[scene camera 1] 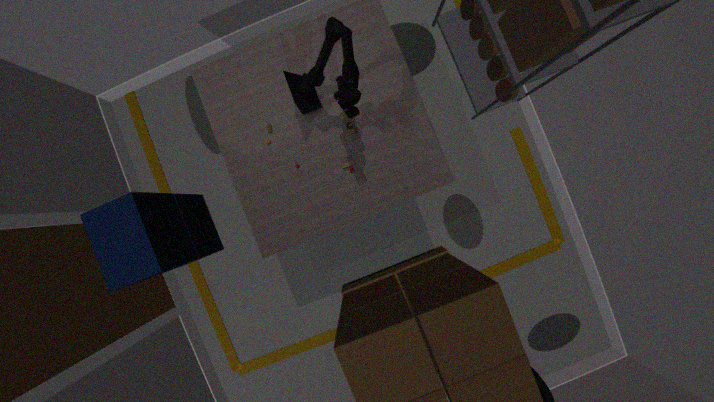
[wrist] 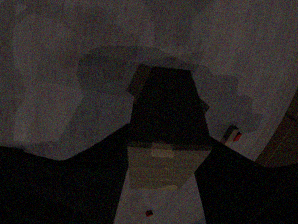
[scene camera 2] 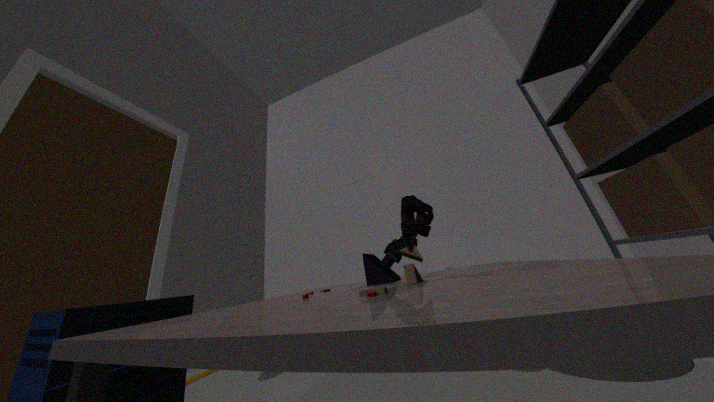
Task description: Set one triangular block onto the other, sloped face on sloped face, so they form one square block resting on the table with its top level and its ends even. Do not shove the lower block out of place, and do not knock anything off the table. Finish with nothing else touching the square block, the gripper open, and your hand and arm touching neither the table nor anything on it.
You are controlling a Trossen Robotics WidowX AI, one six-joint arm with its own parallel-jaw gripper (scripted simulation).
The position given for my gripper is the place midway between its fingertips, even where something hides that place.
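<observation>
A tan triangular block [wrist: 168, 139] is held by my gripper [wrist: 161, 132].
</observation>
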